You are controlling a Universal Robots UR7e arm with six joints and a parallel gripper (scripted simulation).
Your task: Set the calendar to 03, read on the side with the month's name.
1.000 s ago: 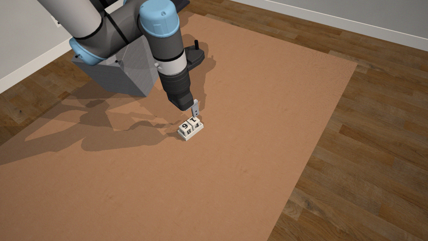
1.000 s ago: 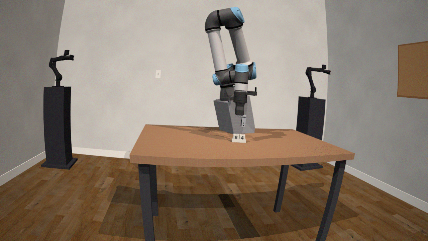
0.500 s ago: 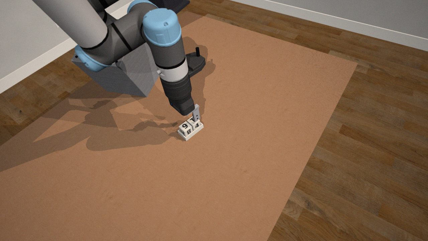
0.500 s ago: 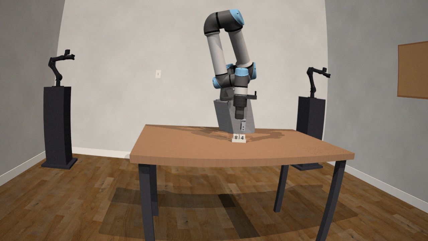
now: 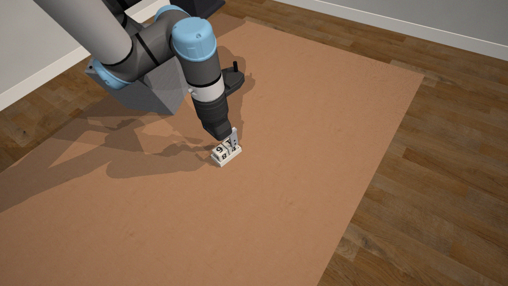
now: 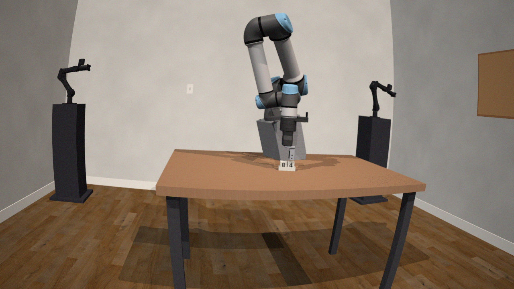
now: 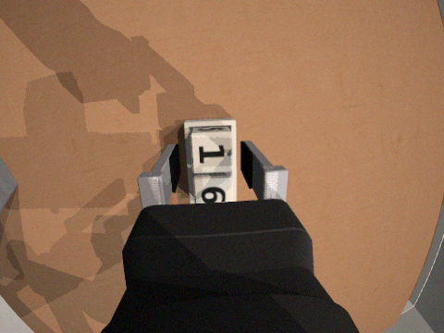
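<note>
Now: hand 20 mm to the left of the white tray and 60 mm above it.
</note>
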